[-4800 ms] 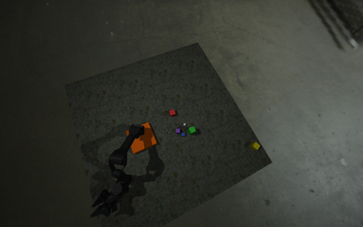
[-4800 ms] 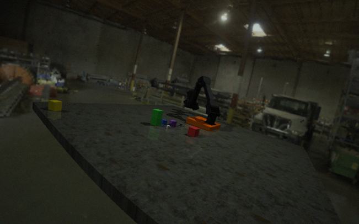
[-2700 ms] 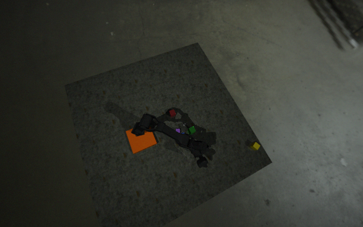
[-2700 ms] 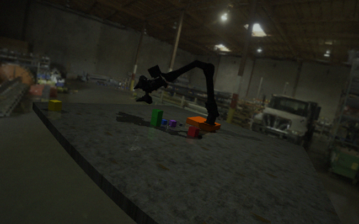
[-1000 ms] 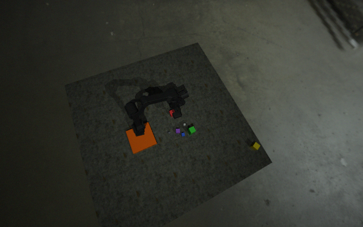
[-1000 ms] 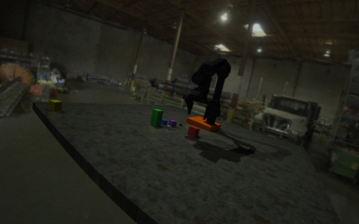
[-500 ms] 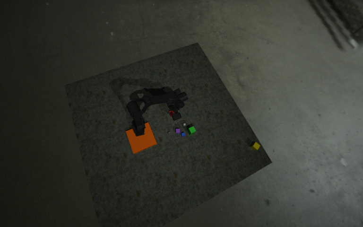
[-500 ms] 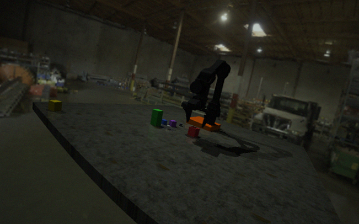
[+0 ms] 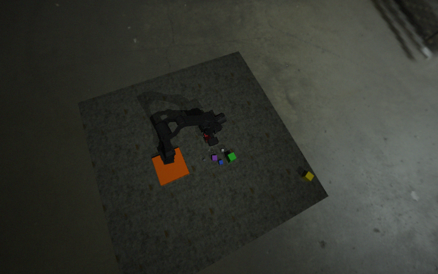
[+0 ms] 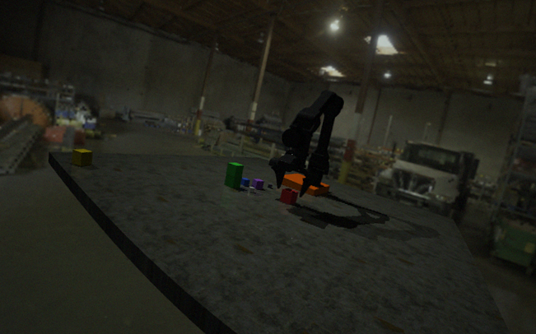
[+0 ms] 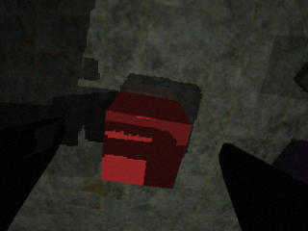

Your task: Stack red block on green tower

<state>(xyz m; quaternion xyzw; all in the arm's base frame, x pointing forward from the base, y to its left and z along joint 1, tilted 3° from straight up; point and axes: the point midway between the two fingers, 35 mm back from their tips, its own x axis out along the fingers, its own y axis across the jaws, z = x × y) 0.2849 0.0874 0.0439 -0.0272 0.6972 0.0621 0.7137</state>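
The red block is 1 cm below my gripper tip and 1 cm behind it. The rest, counted from my gripper tip: purple block: 15 cm to the right, 2 cm below; then blue block: 19 cm to the right, 3 cm ahead, 2 cm below; then small white block: 11 cm to the right, 7 cm ahead, 3 cm below.
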